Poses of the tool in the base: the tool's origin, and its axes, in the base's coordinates. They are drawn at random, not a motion.
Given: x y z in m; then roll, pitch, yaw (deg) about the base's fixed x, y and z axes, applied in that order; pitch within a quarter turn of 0, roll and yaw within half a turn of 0.
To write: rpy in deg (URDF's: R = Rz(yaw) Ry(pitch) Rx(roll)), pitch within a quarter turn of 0, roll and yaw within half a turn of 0; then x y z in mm. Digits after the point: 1 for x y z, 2 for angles.
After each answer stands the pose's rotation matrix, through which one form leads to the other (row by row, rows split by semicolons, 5 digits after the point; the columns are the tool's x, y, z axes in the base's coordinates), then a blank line. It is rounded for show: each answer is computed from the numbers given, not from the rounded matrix.
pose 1, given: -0.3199, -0.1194, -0.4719, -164.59, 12.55, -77.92
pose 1, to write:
-164.59, 12.55, -77.92, -319.9, -119.4, -471.9
0.20428 -0.95479 0.21600; -0.95449 -0.14529 0.26045; -0.21729 -0.25938 -0.94101

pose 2, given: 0.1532, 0.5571, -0.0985, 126.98, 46.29, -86.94
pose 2, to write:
126.98, 46.29, -86.94, 153.2, 557.1, -98.5
0.03689 -0.56985 -0.82092; -0.69002 -0.60873 0.39155; -0.72285 0.55201 -0.41567

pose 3, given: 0.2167, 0.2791, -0.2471, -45.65, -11.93, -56.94
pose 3, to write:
-45.65, -11.93, -56.94, 216.7, 279.1, -247.1
0.53373 0.66650 0.52048; -0.82000 0.25745 0.51120; 0.20672 -0.69964 0.68394

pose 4, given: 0.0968, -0.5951, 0.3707, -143.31, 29.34, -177.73
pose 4, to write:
-143.31, 29.34, -177.73, 96.8, -595.1, 370.7
-0.87104 0.26077 0.41627; -0.03453 0.81285 -0.58145; -0.48999 -0.52084 -0.69902

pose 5, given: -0.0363, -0.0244, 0.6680, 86.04, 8.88, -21.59
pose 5, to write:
86.04, 8.88, -21.59, -36.3, -24.4, 668.0
0.91870 0.16860 -0.35717; -0.36355 0.00755 -0.93154; -0.15437 0.98565 0.06823

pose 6, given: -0.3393, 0.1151, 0.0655, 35.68, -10.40, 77.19
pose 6, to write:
35.68, -10.40, 77.19, -339.3, 115.1, 65.5
0.21808 -0.81541 0.53623; 0.95909 0.07743 -0.27230; 0.18052 0.57368 0.79894

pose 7, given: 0.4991, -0.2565, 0.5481, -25.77, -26.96, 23.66
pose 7, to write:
-25.77, -26.96, 23.66, 499.1, -256.5, 548.1
0.81640 -0.18086 -0.54843; 0.35770 0.90395 0.23437; 0.45337 -0.38751 0.80268

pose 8, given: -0.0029, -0.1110, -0.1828, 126.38, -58.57, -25.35
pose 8, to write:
126.38, -58.57, -25.35, -2.9, -111.0, -182.8
0.47125 -0.87478 0.11268; -0.22326 -0.24190 -0.94427; 0.85328 0.41983 -0.30930

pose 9, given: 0.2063, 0.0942, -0.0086, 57.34, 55.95, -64.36
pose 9, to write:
57.34, 55.95, -64.36, 206.3, 94.2, -8.6
0.24228 0.78835 -0.56551; -0.50478 -0.39534 -0.76740; -0.82855 0.47139 0.30216

